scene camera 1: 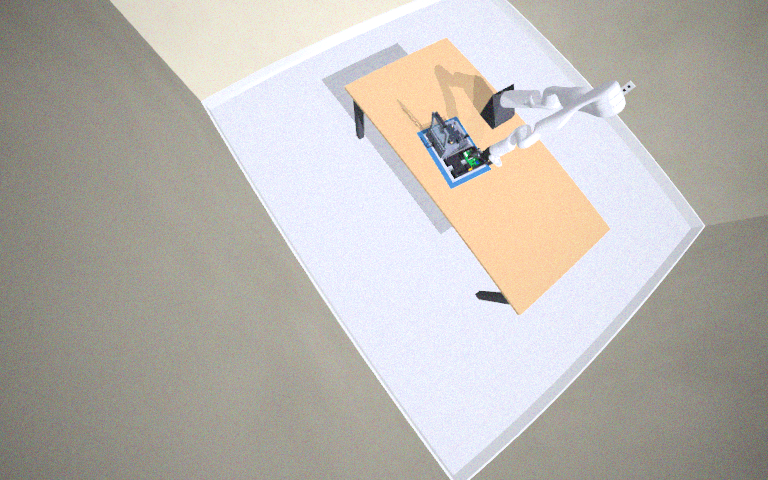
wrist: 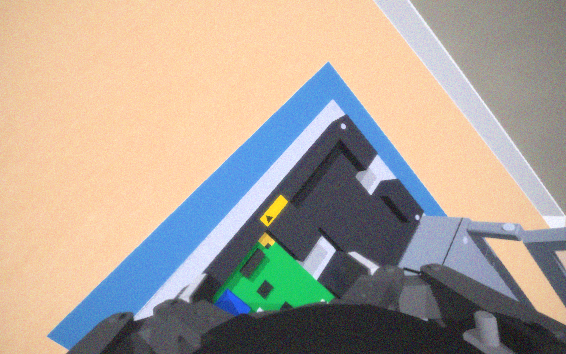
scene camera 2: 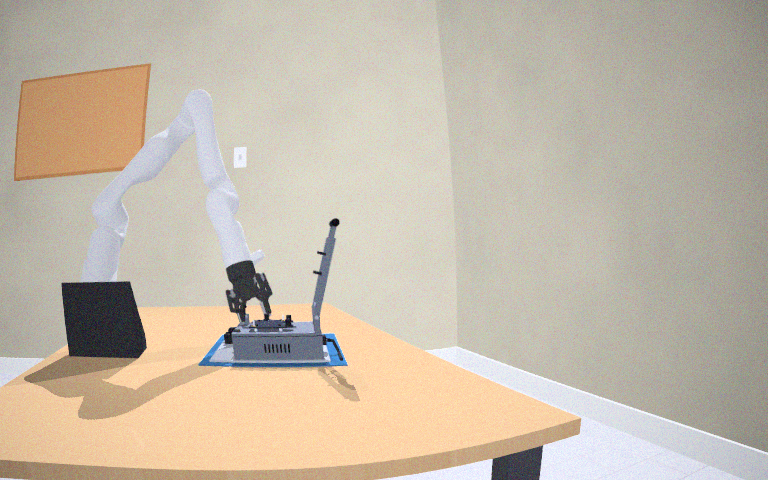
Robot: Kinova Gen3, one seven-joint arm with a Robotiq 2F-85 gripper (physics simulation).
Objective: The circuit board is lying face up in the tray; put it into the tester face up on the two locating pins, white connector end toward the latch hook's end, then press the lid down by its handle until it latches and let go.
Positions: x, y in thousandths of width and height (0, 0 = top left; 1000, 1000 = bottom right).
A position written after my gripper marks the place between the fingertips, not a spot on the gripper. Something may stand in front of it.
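Scene camera 2 gives me my gripper (scene camera 2: 334, 672) and also a lid (scene camera 2: 426, 528). As for the wrist view, that one's got a green circuit board (wrist: 480, 790), plus the lid again (wrist: 951, 685), and my gripper (wrist: 496, 787) is in there too.
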